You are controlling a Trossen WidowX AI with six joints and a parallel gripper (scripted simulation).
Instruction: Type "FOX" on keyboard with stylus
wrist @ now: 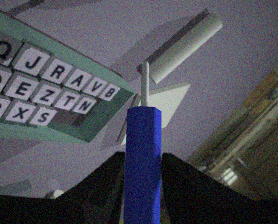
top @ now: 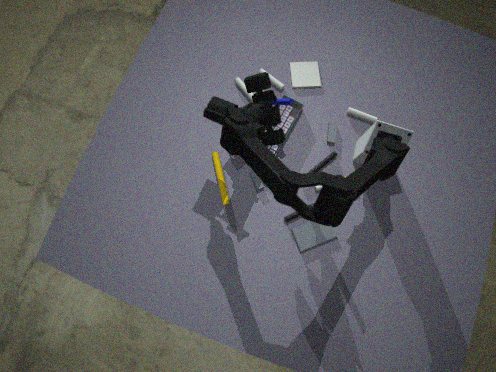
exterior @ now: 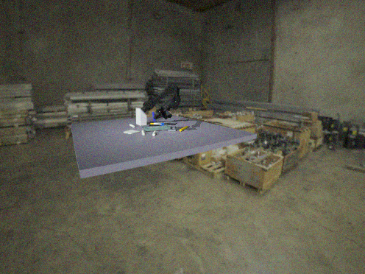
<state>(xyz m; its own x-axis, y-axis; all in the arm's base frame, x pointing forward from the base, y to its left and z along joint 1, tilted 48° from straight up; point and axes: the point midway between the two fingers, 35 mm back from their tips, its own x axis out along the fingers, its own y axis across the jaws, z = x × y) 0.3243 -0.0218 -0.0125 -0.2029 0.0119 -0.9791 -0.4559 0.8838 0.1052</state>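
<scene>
My gripper tip is now 3 cm short of the stylus tip, 1 cm to the left of it and 3 cm above it. From my gripper tip the other things lie so: x key (5 cm behind, 2 cm to the left, 9 cm below); o key (2 cm behind, 5 cm to the left, 9 cm below); blue stylus (1 cm ahead, 1 cm below).
</scene>
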